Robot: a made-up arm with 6 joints.
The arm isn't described. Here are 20 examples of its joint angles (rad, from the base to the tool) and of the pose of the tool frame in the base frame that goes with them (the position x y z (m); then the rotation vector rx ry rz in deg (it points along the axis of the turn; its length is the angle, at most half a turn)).
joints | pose
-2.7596 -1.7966 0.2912 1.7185 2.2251 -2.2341 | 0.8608 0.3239 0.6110 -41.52 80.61 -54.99
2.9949 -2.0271 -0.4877 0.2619 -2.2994 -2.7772 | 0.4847 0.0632 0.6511 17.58 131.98 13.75
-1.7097 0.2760 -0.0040 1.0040 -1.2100 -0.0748 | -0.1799 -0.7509 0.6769 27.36 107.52 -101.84
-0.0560 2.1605 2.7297 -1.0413 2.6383 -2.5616 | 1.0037 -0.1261 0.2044 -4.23 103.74 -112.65
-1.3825 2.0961 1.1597 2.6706 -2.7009 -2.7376 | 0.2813 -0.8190 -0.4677 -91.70 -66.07 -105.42
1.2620 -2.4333 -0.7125 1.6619 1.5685 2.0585 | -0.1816 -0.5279 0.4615 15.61 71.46 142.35
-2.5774 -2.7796 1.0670 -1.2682 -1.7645 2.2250 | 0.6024 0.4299 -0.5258 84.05 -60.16 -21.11
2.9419 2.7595 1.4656 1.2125 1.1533 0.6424 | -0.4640 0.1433 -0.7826 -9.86 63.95 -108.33
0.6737 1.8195 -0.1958 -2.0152 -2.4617 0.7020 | 0.0488 0.1149 -0.3828 -121.32 -100.54 -48.75
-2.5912 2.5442 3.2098 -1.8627 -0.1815 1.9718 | -0.7088 -0.4816 0.1128 -54.72 -3.02 -132.63
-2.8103 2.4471 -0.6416 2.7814 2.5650 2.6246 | 0.3216 -0.0260 -0.2198 -41.05 -18.07 -140.82
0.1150 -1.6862 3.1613 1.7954 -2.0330 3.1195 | -0.2868 -0.0022 -0.4068 -9.83 -29.91 -70.33
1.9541 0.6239 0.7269 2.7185 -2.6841 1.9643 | -0.4568 0.7961 0.7813 -131.12 61.28 -46.56
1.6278 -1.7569 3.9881 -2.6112 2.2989 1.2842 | -0.1190 -0.0049 -0.2224 -35.19 36.16 -55.00
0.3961 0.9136 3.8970 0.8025 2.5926 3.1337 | -0.1754 -0.1774 0.5594 -125.31 -36.62 58.67
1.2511 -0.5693 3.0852 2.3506 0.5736 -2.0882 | -0.3333 -0.6977 0.2852 72.37 -155.92 -33.15
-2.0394 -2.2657 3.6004 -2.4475 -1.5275 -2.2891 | 0.0292 -0.1774 -0.4065 -109.27 19.43 -76.82
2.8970 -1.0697 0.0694 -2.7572 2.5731 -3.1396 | 0.1009 -0.1571 1.0374 -97.80 20.26 109.87
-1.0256 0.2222 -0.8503 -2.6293 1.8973 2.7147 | 0.2842 -0.2365 0.1643 -47.40 -159.28 57.80
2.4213 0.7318 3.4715 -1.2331 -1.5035 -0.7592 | 0.1686 -0.0871 0.9902 -34.06 18.37 -135.43
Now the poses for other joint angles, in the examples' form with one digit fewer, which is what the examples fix.
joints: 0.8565 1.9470 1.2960 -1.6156 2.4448 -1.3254
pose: 0.573 0.671 -0.423 89.1 -98.1 -11.5
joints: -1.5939 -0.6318 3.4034 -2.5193 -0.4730 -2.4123
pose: 0.130 0.749 0.224 28.1 75.1 -0.7
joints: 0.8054 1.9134 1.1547 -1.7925 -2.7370 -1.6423
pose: 0.557 0.624 -0.446 23.2 -134.4 23.3
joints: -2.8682 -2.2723 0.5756 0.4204 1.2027 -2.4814
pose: 0.928 0.391 0.050 -60.4 48.3 13.8
